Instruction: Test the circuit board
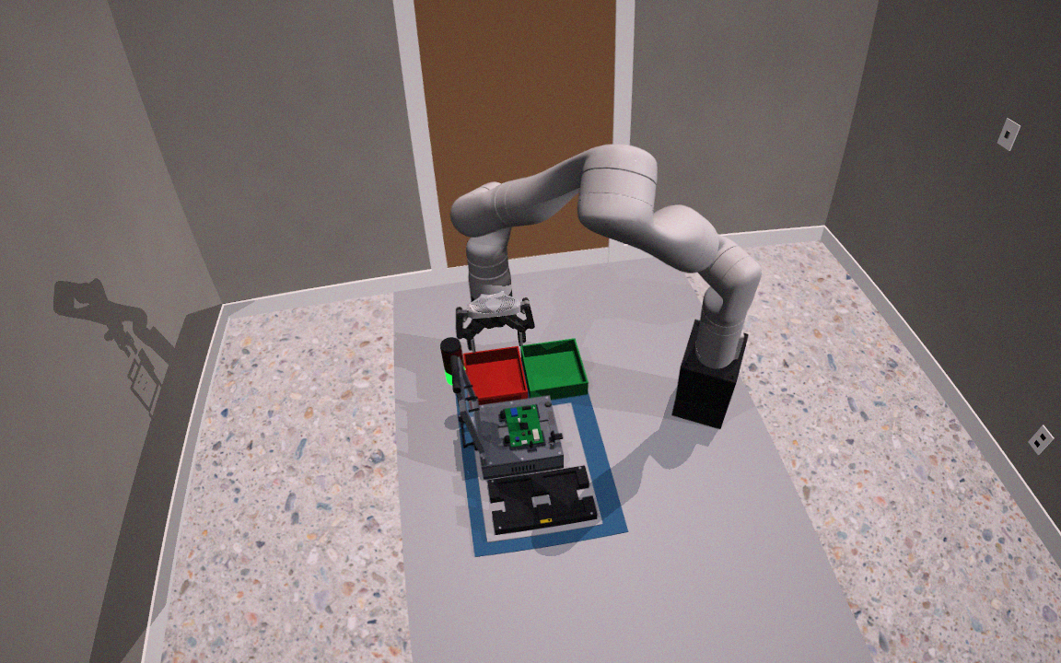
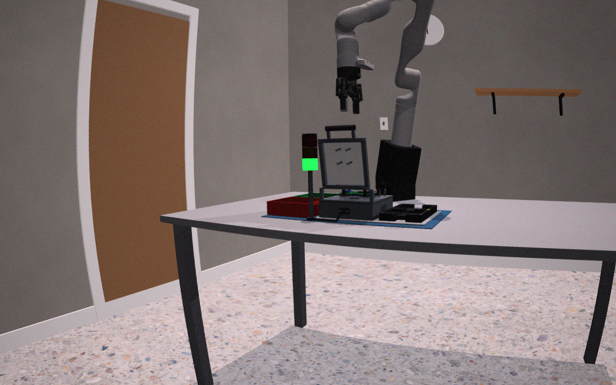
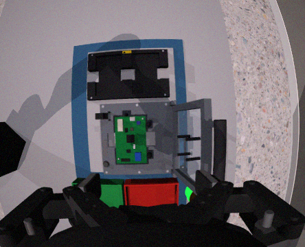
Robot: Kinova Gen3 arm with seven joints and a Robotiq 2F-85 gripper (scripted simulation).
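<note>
The green circuit board is 4 cm behind my hand and 26 cm below it. From my hand the other things lie so: red bin: 2 cm ahead, 19 cm to the right, 32 cm below; latch hook: 11 cm behind, 5 cm to the left, 24 cm below; lid: 7 cm ahead, 1 cm to the left, 14 cm below.
</note>
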